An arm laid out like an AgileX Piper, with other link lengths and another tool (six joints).
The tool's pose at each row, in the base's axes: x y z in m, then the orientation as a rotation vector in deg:
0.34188, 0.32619, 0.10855, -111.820, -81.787, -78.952
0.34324, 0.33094, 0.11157, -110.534, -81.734, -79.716
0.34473, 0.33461, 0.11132, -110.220, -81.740, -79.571
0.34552, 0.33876, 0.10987, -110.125, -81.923, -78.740
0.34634, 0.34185, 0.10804, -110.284, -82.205, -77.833
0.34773, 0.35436, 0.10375, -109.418, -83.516, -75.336
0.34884, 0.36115, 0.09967, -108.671, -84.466, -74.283
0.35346, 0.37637, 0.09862, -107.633, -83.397, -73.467
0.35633, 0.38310, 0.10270, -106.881, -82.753, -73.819
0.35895, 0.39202, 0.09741, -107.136, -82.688, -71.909
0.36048, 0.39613, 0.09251, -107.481, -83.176, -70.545
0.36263, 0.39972, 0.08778, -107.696, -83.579, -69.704
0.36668, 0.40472, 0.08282, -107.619, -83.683, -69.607
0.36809, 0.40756, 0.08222, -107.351, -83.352, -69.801
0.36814, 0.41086, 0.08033, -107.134, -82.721, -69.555
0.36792, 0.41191, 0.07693, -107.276, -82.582, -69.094
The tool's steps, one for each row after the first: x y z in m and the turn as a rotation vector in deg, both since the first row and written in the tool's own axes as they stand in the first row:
0.00508, -0.00010, 0.00278, 0.205, 1.069, -0.295
0.00681, -0.00043, 0.00634, 0.474, 1.236, -0.269
0.00775, -0.00188, 0.01046, 1.085, 1.012, -0.121
0.00782, -0.00293, 0.01399, 1.606, 0.562, -0.005
0.01073, -0.00812, 0.02588, 3.769, -0.032, -0.163
0.01082, -0.01105, 0.03332, 4.897, -0.187, -0.550
0.01795, -0.01379, 0.04731, 6.004, 0.649, 0.420
0.02499, -0.01316, 0.05181, 6.181, 1.481, 0.718
0.02519, -0.01599, 0.06212, 7.302, 0.776, 1.414
0.02318, -0.01762, 0.06817, 8.013, -0.039, 1.528
0.02106, -0.01844, 0.07406, 8.447, -0.585, 1.520
0.01951, -0.01827, 0.08203, 8.556, -0.602, 1.469
0.02051, -0.01840, 0.08510, 8.578, -0.246, 1.631
0.02062, -0.02023, 0.08843, 8.854, 0.051, 2.159
0.01827, -0.02171, 0.09067, 9.073, -0.135, 2.420

